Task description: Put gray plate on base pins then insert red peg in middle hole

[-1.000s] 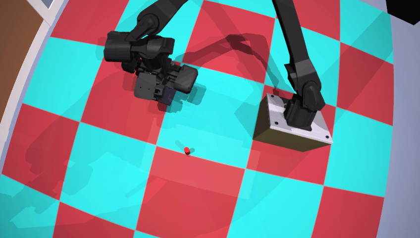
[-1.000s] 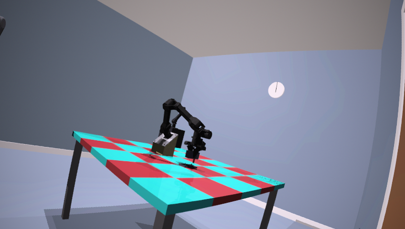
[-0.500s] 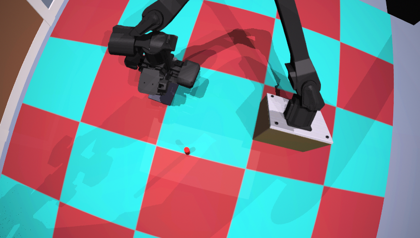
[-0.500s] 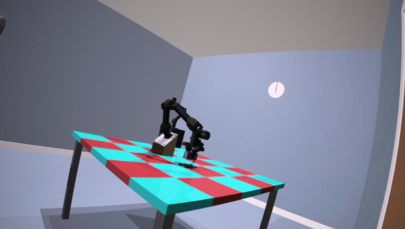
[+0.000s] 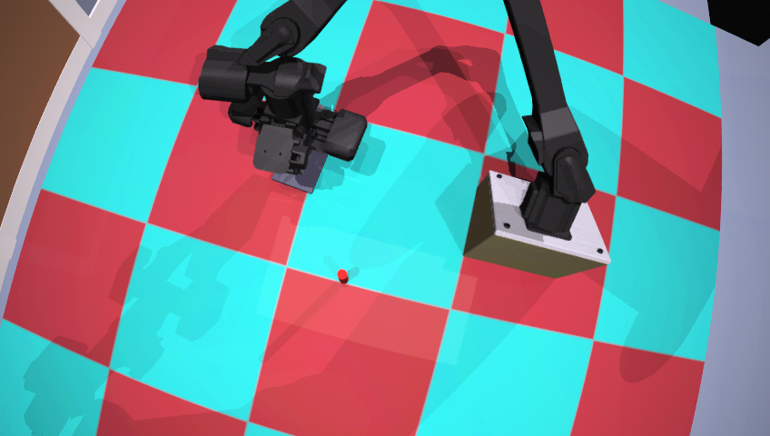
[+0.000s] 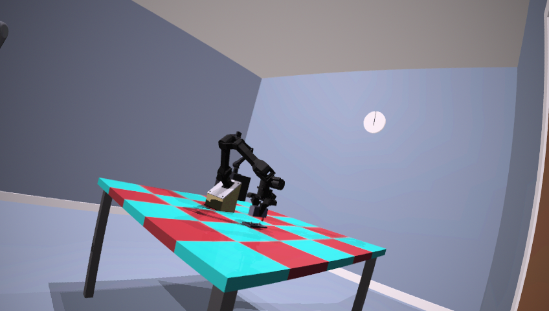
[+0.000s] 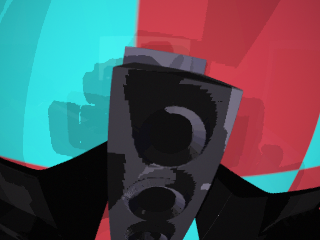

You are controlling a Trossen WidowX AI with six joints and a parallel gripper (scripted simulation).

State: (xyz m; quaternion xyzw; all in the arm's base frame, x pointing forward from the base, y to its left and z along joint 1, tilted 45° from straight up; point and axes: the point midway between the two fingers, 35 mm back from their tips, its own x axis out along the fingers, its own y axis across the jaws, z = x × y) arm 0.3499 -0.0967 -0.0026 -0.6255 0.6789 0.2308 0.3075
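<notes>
Now: gripper tip 50 mm above the dark base. From my gripper tip the other things lie so: gray plate: 30 mm above; then red peg: 180 mm to the left, 110 mm behind, 20 mm below.
</notes>
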